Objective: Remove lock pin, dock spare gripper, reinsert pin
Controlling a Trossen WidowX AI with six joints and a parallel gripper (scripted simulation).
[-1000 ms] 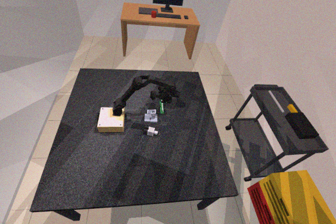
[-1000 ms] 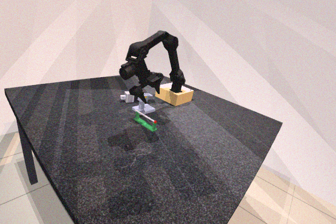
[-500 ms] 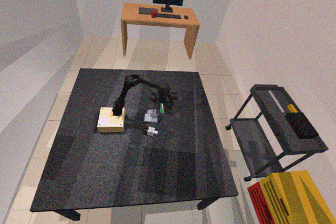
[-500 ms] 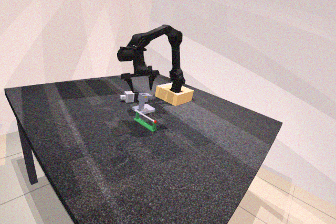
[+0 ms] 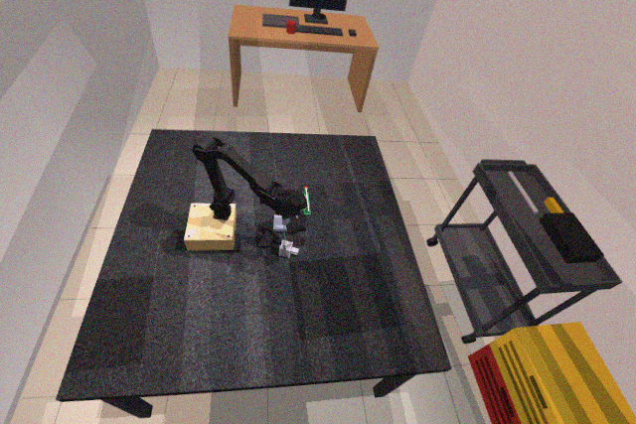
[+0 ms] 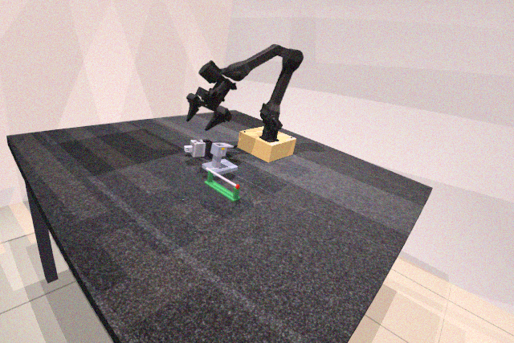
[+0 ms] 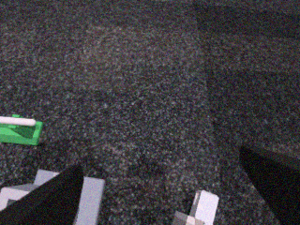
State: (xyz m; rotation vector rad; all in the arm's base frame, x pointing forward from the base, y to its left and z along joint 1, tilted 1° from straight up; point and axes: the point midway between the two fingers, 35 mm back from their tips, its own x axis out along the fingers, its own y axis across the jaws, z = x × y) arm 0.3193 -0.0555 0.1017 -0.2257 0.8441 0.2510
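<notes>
Now: the spare gripper 60 mm behind my gripper tip, 60 mm to the right of it and 120 mm below it. From my gripper tip the other things lie so: grey mount: 60 mm behind, 90 mm to the left, 100 mm below; green cradle: 20 mm ahead, 220 mm to the left, 130 mm below.
</notes>
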